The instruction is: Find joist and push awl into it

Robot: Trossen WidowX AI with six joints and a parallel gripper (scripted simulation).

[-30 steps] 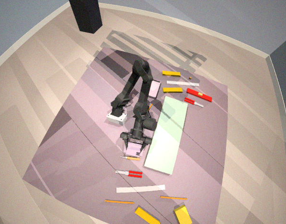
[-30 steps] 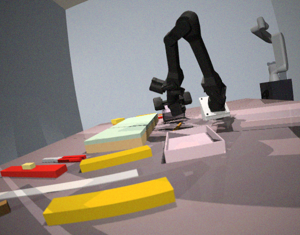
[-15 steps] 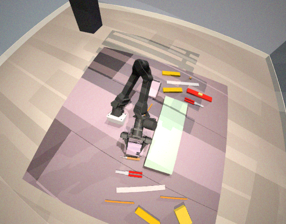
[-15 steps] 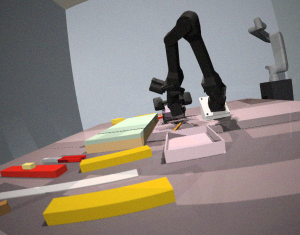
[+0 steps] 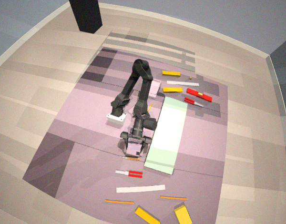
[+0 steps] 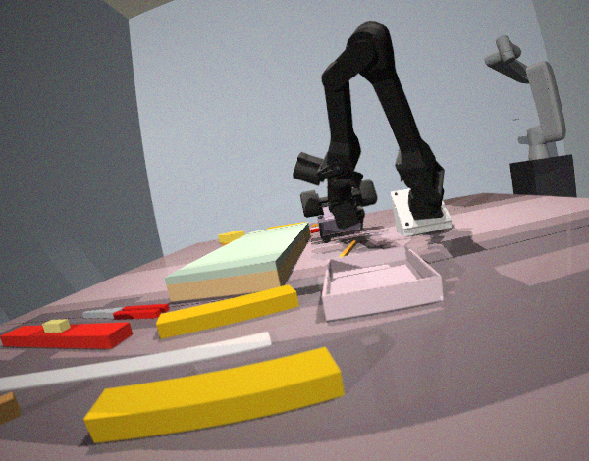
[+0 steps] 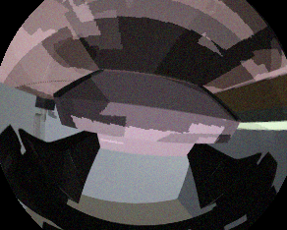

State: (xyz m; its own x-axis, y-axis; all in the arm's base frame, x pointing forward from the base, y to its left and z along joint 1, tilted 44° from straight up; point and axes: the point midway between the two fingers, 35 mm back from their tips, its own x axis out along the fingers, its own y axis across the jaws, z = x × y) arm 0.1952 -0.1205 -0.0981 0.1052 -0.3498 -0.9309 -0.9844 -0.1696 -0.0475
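My gripper tip is 1 cm short of the stud finder and 1 cm above it. Also, from my gripper tip: red level: 61 cm to the left, 35 cm ahead, 5 cm below; then tray: 51 cm to the left, 5 cm below, 5 cm behind; then awl: 6 cm below, 5 cm to the right, 2 cm behind.
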